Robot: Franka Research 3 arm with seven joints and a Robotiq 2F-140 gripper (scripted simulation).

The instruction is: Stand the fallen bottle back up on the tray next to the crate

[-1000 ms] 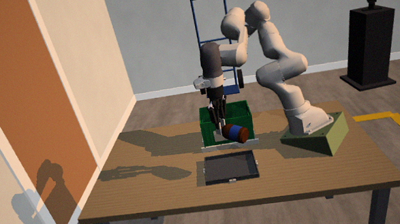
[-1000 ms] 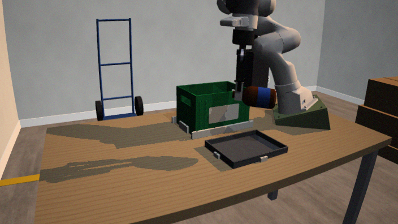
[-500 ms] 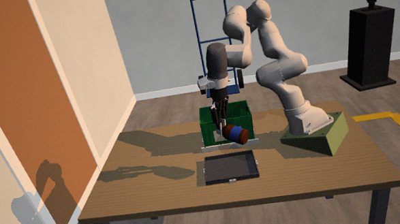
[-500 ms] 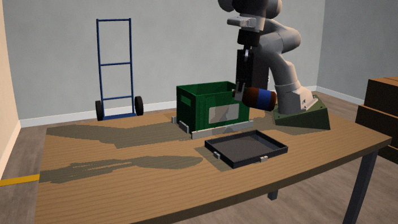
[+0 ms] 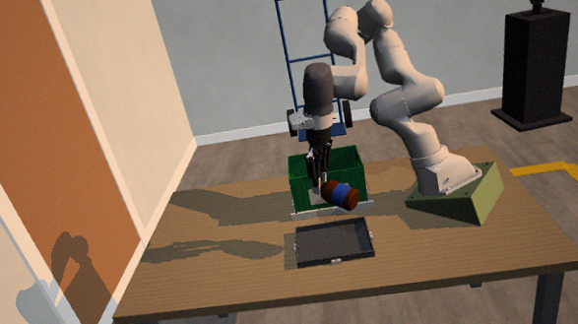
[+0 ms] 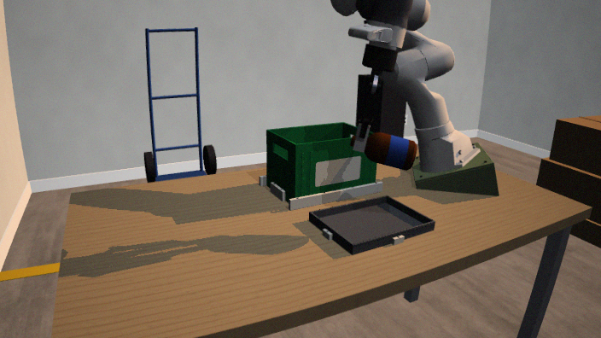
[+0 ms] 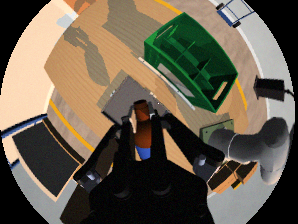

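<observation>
Now: the bottle 40 mm behind my hand, 30 mm to the left of it and 30 mm below it. Also, from my hand: green crate: 220 mm to the right, 130 mm below, 50 mm behind; tray: 210 mm below, 50 mm to the left, 10 mm behind.
</observation>
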